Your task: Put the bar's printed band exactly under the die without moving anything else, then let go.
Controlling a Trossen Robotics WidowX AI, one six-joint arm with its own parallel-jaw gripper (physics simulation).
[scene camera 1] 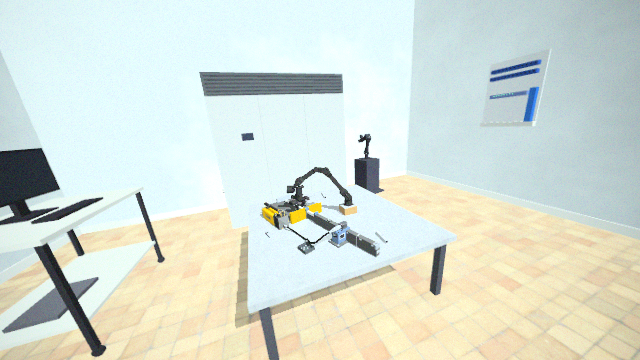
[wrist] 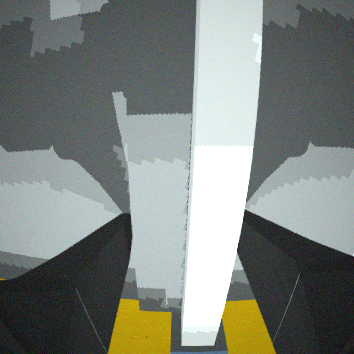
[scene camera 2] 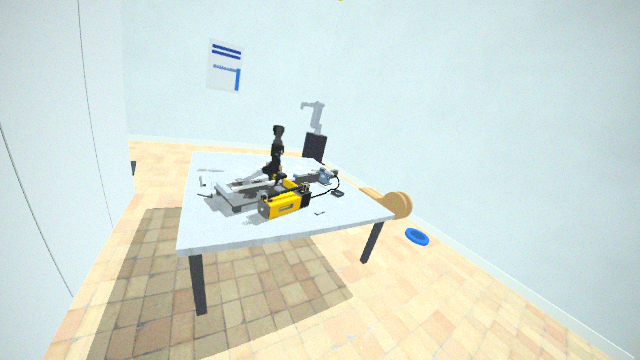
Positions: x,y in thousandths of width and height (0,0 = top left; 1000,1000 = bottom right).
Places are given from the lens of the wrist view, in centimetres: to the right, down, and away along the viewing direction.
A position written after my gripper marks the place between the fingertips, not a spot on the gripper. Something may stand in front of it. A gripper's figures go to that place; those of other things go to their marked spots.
my gripper (wrist: 510,620): 0, 2, 10
long white bar (wrist: 643,154): 2, -4, 6
yellow and grey machine (wrist: 292,292): -3, -3, 8
